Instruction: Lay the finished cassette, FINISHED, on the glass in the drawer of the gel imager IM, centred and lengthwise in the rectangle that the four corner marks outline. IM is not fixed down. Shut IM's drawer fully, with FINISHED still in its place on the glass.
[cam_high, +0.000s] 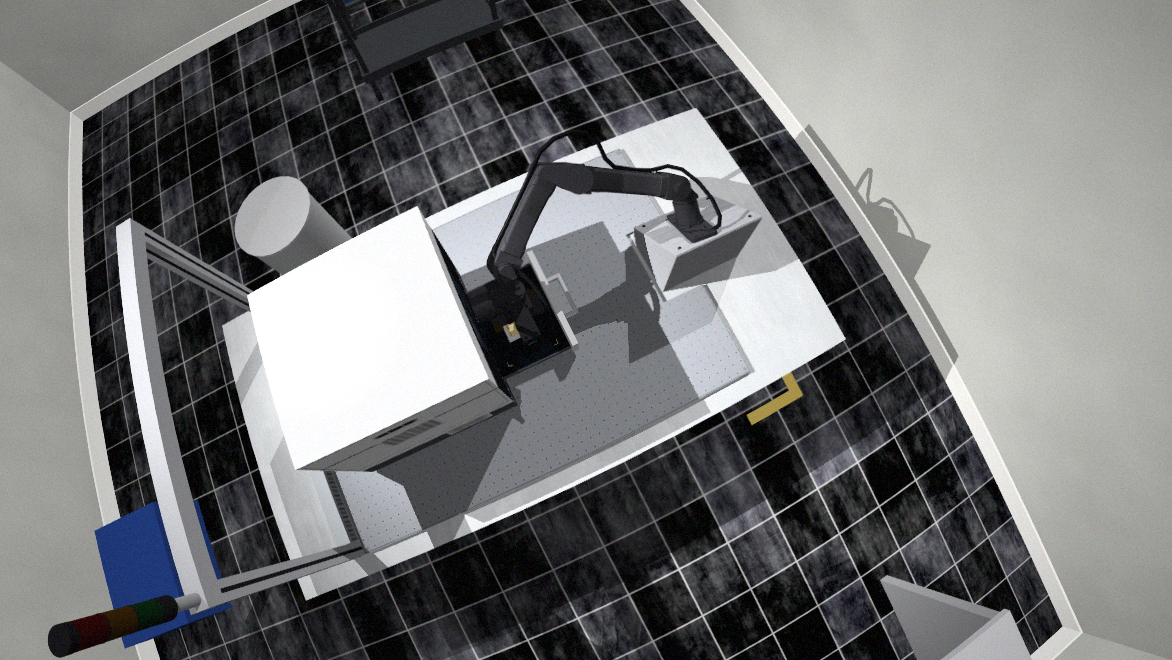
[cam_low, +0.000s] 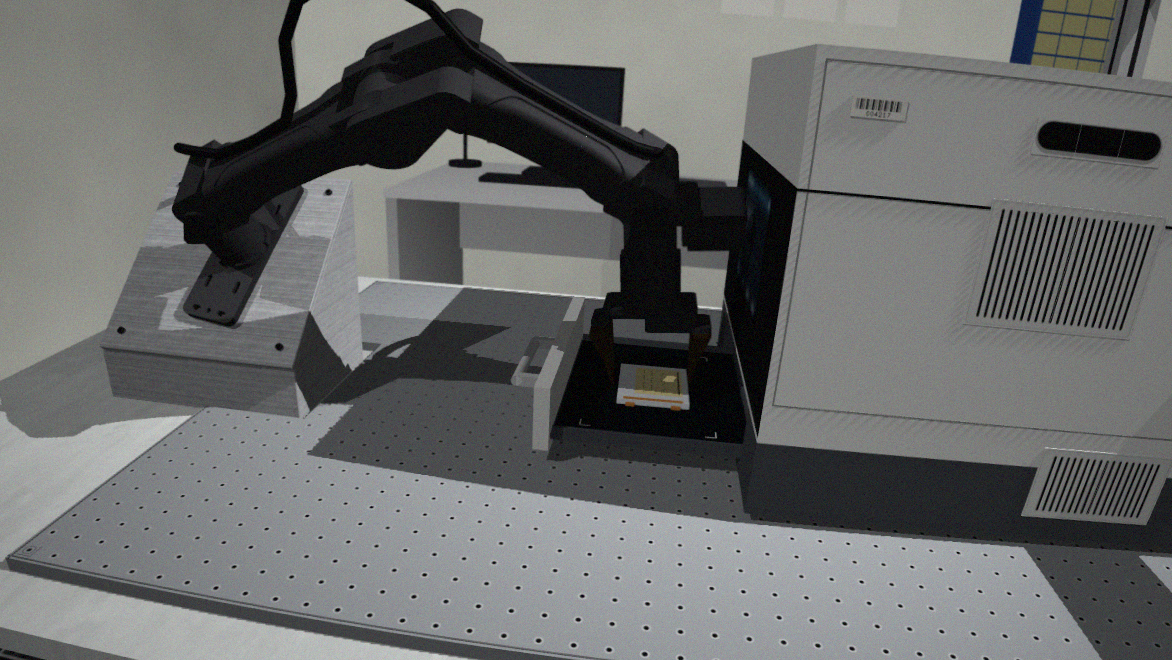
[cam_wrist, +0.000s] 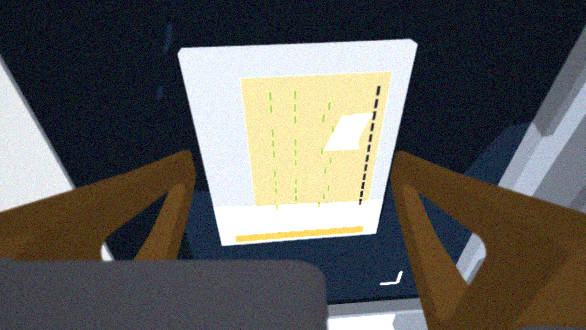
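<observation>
Now: the drawer 1 cm below my hand and 1 cm ahead of it. Round my hand: finished cassette: 1 cm below, 1 cm ahead; then frame rail: 67 cm ahead, 54 cm above, 7 cm to the left.
</observation>
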